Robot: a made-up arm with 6 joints. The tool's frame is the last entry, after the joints.
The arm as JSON. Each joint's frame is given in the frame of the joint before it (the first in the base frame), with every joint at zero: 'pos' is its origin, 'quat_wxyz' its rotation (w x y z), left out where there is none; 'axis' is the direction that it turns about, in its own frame. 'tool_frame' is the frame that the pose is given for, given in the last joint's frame.
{
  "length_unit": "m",
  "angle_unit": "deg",
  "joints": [
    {
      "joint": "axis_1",
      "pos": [
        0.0,
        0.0,
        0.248
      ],
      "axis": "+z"
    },
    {
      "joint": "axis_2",
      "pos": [
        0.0,
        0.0,
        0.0
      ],
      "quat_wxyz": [
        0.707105,
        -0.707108,
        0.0,
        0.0
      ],
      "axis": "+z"
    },
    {
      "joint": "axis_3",
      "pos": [
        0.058,
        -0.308,
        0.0
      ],
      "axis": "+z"
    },
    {
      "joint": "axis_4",
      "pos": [
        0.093,
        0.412,
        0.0
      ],
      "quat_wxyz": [
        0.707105,
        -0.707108,
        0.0,
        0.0
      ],
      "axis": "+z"
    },
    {
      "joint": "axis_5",
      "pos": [
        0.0,
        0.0,
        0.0
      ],
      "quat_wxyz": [
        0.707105,
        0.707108,
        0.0,
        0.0
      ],
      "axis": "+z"
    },
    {
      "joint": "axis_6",
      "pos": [
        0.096,
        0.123,
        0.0
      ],
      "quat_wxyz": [
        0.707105,
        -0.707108,
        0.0,
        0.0
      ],
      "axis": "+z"
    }
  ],
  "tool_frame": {
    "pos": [
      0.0,
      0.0,
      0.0
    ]
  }
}
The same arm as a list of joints. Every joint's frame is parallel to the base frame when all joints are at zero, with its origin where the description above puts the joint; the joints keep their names.
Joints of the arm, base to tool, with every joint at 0 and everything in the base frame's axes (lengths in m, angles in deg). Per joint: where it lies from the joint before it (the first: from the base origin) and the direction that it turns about. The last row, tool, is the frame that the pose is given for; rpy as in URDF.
axis_1: axis 0 0 1 origin 0 0 0.248
axis_2: axis 0 1 0 origin 0 0 0
axis_3: axis 0 1 0 origin 0.058 0 0.308
axis_4: axis 0 0 -1 origin 0.093 0 -0.412
axis_5: axis 0 1 0 origin 0 0 0
axis_6: axis 0 0 -1 origin 0.096 0 -0.123
tool: origin 0 0 0 rpy 180 0 0

